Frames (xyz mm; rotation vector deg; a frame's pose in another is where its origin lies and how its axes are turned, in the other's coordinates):
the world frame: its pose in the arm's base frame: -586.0 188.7 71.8 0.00 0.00 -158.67
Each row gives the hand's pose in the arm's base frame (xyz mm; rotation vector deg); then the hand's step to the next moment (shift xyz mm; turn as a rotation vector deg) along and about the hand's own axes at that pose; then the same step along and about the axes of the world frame.
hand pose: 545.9 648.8 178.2 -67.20 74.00 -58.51
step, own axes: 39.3 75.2 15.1 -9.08 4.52 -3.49
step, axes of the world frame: -0.7 28.8 -81.2 0.53 -10.34 -2.81
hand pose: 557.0 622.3 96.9 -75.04 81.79 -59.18
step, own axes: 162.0 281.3 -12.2 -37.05 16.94 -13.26
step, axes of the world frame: 125.3 98.6 -283.0 1.01 -41.59 -10.24
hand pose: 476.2 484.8 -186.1 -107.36 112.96 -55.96
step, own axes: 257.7 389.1 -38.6 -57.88 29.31 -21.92
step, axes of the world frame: 433.4 104.7 -143.3 4.27 -66.23 -16.87
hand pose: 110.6 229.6 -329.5 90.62 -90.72 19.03
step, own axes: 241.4 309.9 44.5 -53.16 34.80 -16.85
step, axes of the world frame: 296.1 41.8 258.6 12.15 -62.94 -14.55
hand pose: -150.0 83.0 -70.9 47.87 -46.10 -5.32
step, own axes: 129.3 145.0 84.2 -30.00 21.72 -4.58
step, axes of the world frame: -1.5 2.4 211.7 10.97 -35.35 -4.80
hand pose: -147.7 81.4 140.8 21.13 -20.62 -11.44
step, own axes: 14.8 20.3 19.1 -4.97 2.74 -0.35
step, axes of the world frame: -11.5 -4.9 29.0 2.39 -5.10 -0.77
